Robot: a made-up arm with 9 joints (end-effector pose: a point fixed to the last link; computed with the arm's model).
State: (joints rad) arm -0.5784 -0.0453 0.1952 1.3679 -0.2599 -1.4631 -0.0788 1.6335 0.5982
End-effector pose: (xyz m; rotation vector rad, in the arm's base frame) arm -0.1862 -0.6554 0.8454 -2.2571 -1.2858 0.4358
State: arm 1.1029 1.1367 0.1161 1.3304 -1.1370 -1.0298 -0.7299 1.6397 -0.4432
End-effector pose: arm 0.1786 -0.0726 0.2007 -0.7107 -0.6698 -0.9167
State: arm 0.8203 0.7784 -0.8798 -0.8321 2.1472 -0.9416 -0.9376 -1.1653 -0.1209
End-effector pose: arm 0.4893 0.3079 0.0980 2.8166 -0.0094 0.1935
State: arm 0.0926 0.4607 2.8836 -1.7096 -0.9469 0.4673 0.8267 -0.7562 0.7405
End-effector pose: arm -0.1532 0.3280 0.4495 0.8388 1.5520 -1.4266
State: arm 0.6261 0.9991 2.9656 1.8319 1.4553 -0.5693 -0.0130 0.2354 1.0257
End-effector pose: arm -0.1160 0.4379 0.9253 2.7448 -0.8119 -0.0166
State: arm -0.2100 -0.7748 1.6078 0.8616 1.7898 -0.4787 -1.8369 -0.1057 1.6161
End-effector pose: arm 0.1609 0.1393 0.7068 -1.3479 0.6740 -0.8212
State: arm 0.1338 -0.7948 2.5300 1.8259 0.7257 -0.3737 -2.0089 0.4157 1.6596
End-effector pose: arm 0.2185 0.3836 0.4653 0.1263 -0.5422 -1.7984
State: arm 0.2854 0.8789 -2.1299 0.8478 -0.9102 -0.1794 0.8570 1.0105 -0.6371
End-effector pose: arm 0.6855 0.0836 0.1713 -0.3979 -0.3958 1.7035
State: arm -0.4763 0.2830 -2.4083 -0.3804 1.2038 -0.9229 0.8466 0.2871 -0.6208
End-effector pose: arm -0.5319 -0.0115 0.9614 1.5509 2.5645 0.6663
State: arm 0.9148 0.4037 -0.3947 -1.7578 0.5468 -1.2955 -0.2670 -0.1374 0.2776
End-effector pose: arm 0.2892 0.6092 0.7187 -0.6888 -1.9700 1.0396
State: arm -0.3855 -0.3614 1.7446 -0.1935 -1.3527 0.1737 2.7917 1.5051 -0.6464
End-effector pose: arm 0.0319 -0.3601 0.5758 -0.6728 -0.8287 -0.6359
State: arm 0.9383 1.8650 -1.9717 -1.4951 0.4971 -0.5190 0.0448 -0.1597 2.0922
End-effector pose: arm 0.5266 -0.1213 -0.1945 1.0209 -0.3745 2.0601
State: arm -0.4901 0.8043 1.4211 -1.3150 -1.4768 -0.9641 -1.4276 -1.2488 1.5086
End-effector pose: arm 0.0034 -0.0483 0.6348 0.3167 -1.5413 -0.2367
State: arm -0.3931 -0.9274 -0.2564 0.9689 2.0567 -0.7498 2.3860 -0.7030 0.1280
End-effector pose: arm 0.4053 -0.2370 0.1863 0.7708 -0.5212 -0.9228
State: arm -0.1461 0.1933 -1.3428 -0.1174 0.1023 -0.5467 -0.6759 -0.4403 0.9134
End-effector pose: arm 0.1073 -0.2769 0.4732 -1.6099 1.0953 0.5707
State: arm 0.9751 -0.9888 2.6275 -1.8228 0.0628 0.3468 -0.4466 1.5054 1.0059
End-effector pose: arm 0.6037 -0.5054 0.9679 -1.0240 -2.5792 0.9664
